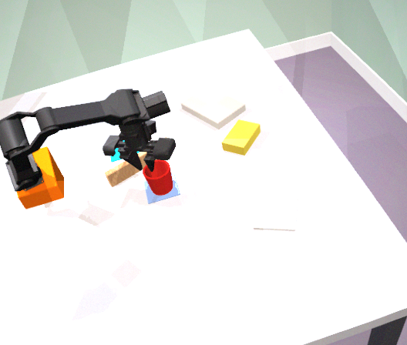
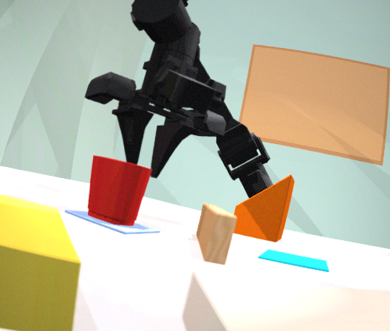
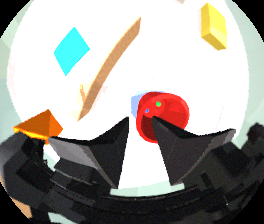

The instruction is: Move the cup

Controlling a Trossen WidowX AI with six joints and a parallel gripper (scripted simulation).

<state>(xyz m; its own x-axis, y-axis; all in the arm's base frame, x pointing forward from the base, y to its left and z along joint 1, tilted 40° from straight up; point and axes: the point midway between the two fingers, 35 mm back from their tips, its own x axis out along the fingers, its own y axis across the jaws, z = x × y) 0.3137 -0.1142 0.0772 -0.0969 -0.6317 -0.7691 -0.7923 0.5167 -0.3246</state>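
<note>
Right now my gripper tip is 10 mm short of the blue marble, 20 mm to the left of it and 50 mm above it. From my gripper tip the other things lie so: pale blue pad: 20 mm ahead, 20 mm to the right, 70 mm below; red cup: 20 mm ahead, 20 mm to the right, 30 mm below; wooden bar: 10 mm behind, 100 mm to the left, 50 mm below.
</note>
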